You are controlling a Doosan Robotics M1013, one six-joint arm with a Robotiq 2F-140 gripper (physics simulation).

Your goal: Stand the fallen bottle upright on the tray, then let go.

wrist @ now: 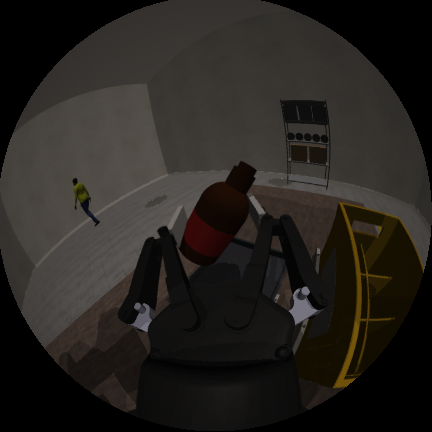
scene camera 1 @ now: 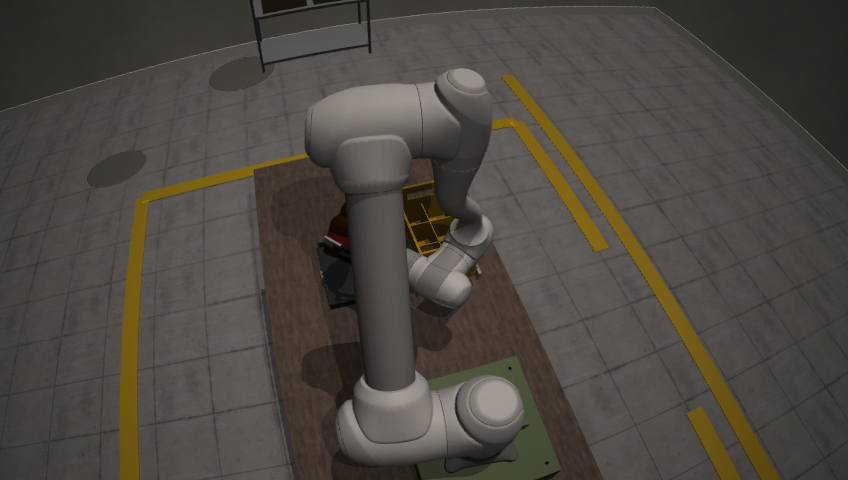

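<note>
The brown bottle with a red label (scene camera 1: 340, 227) (wrist: 212, 220) is held between the finger pads. In the wrist view it leans, with its neck up and to the right. My gripper (wrist: 215, 206) is shut on the bottle's body. In scene camera 1 the upper arm hides most of the gripper and part of the bottle. The dark tray (scene camera 1: 334, 282) (wrist: 275, 268) lies on the table below and behind the bottle in the wrist view, with a shadow on it. I cannot tell how large the gap between the bottle's base and the tray is.
A yellow crate with compartments (scene camera 1: 418, 186) (wrist: 359, 300) stands right of the tray, close to the gripper's right side. The arm stands on a green base plate (scene camera 1: 538, 443) on the brown table (scene camera 1: 297, 321). A shelf unit (scene camera 1: 315, 44) and a person in yellow (wrist: 81, 194) are far off.
</note>
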